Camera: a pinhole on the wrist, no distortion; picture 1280 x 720 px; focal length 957.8 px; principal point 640.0 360.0 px. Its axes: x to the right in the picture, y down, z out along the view. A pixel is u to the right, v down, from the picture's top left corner.
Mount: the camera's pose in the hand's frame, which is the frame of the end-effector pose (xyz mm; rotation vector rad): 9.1 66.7 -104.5 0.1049 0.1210 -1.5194
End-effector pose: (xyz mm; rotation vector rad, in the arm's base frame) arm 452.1 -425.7 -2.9 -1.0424 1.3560 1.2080
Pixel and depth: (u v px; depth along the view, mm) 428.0 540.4 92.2
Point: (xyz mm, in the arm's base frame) 374.1 -426.0 -19.8
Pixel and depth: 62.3 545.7 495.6
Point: 204.9 38.9 -61.9
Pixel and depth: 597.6 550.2 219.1
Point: 413.7 -306.3 -51.6
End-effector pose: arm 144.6 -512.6 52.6 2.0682 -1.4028 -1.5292
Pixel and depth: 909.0 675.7 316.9
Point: 17.9 -507.5 -149.5
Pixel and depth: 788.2 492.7 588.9
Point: -181.6 -377.5 -282.9
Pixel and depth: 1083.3 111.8 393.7
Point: 26.7 -269.8 -124.3
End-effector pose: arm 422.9 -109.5 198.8 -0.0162 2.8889 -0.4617
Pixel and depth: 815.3 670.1 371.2
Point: 341.3 -238.7 -49.1
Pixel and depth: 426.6 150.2 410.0
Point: 569.7 -113.7 -105.7
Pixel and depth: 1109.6 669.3 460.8
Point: 315.0 -419.8 -66.0
